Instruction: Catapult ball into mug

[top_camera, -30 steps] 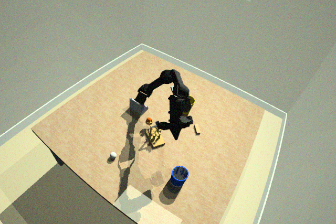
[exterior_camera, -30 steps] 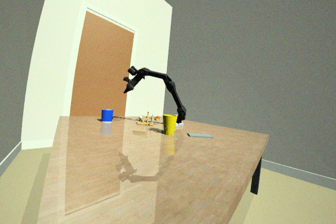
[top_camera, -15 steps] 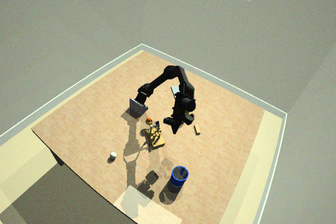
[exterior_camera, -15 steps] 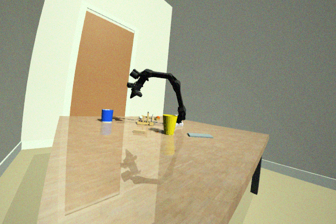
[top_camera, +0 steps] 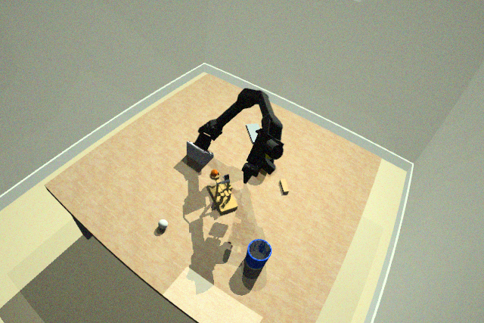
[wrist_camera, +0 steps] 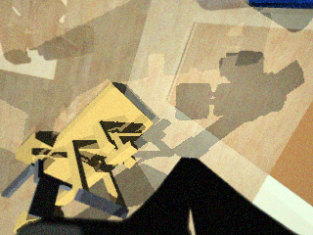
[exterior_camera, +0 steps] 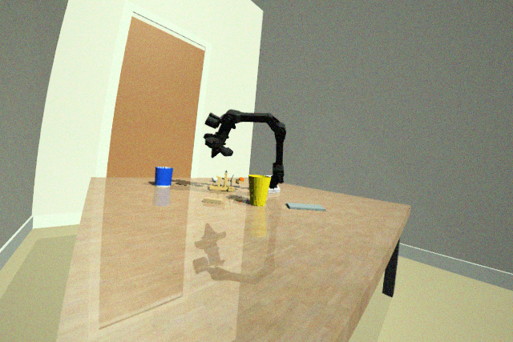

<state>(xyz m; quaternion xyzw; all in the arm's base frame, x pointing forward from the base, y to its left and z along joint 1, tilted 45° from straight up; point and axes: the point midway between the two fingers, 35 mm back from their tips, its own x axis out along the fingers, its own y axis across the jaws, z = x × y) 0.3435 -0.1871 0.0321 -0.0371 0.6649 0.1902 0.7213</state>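
The orange ball lies 18 cm behind my gripper tip, 4 cm to the left of it and 12 cm below it. Also, from my gripper tip: wooden catapult (11 cm behind, 2 cm to the left, 13 cm below); then blue mug (20 cm ahead, 17 cm to the right, 15 cm below); then wooden block (10 cm ahead, 24 cm to the left, 17 cm below).
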